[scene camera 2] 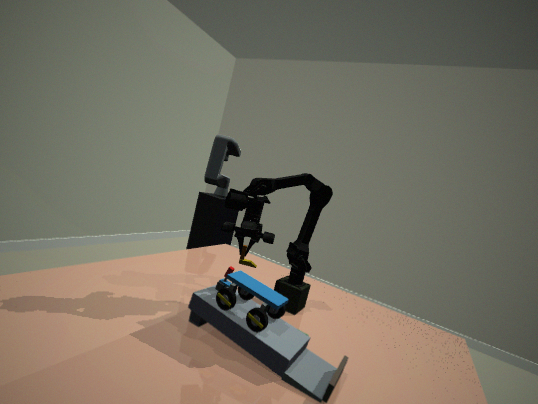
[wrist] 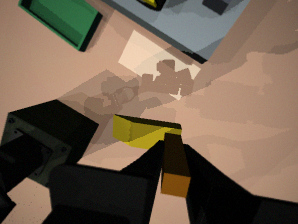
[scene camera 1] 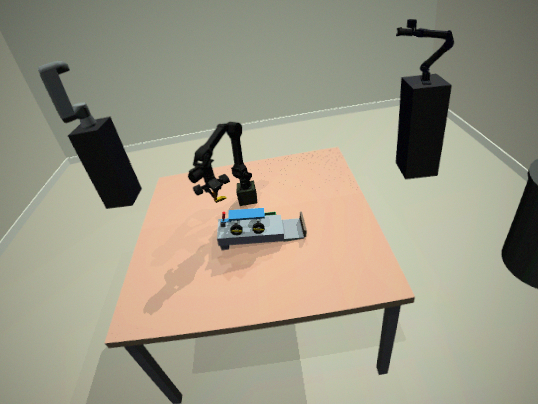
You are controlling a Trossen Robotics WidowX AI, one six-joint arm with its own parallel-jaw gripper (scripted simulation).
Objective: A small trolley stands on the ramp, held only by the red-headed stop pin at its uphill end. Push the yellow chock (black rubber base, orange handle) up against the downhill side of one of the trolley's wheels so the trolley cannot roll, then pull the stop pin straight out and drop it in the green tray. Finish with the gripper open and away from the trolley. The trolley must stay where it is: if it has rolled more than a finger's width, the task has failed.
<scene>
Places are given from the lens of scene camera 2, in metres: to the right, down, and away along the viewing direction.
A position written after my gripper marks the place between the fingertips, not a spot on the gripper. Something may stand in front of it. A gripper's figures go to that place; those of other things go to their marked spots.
my gripper (scene camera 2: 242,255): -0.09, 0.19, 1.04
trolley (scene camera 2: 257,320): -0.03, 0.31, 0.76
grey ramp (scene camera 2: 280,344): 0.03, 0.36, 0.75
</scene>
